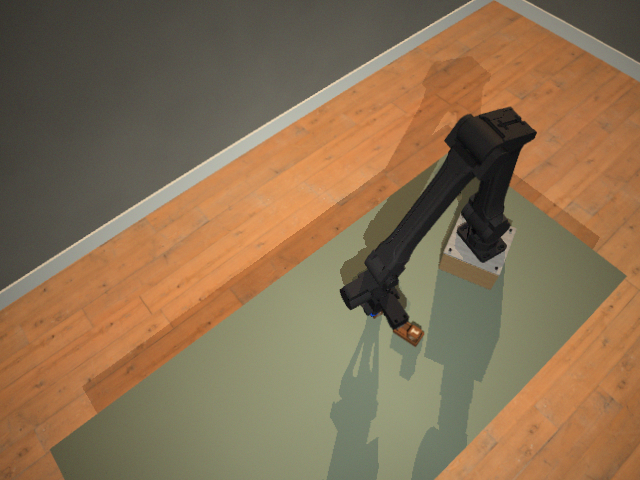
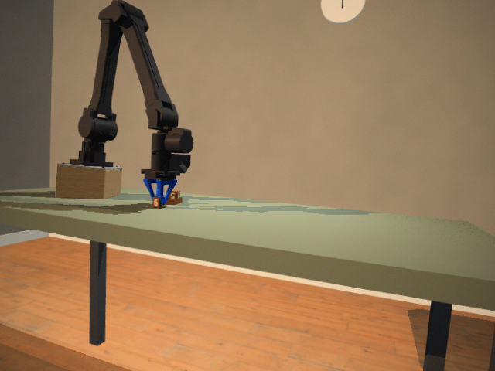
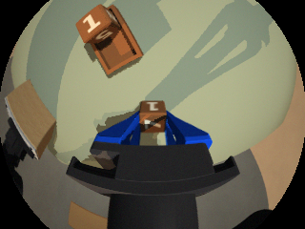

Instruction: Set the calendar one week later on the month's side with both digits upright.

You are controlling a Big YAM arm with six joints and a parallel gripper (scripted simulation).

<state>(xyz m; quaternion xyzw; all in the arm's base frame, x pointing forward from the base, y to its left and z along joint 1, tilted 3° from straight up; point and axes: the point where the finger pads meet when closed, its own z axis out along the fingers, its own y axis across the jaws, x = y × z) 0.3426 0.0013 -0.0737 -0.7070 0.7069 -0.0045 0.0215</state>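
Right now my hand is right at the brown digit cube. The rest, counted from my hand: brown tray: 100 mm to the left, 40 mm behind, 10 mm below.
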